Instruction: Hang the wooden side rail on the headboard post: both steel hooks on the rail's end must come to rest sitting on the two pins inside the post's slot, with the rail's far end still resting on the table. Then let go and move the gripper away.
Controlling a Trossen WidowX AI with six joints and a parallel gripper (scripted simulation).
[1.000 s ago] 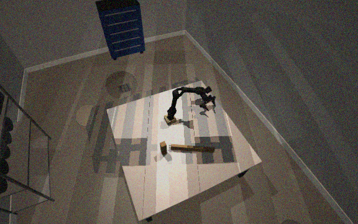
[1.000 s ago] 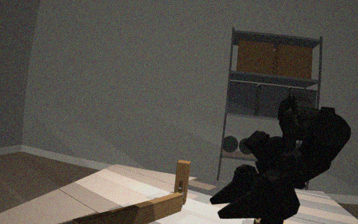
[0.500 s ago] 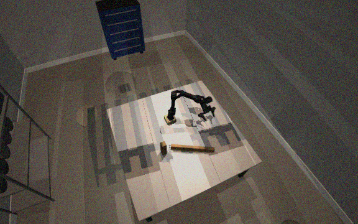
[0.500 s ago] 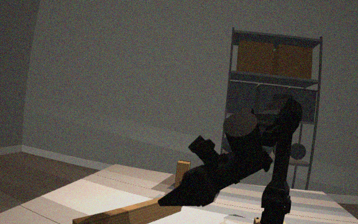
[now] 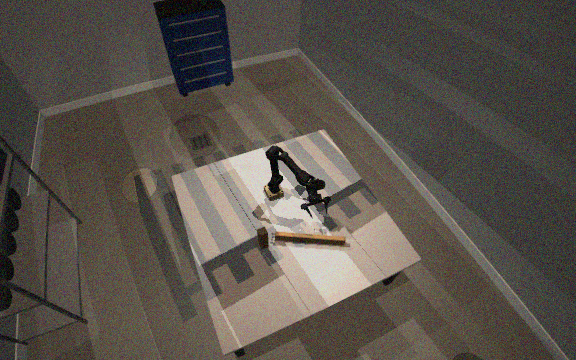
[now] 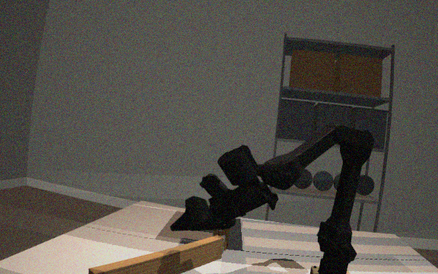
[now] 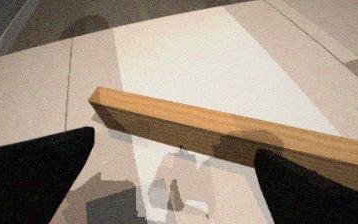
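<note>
Right now the headboard post is 350 mm to the right of my gripper tip, 90 mm below it and 90 mm behind it.
</note>
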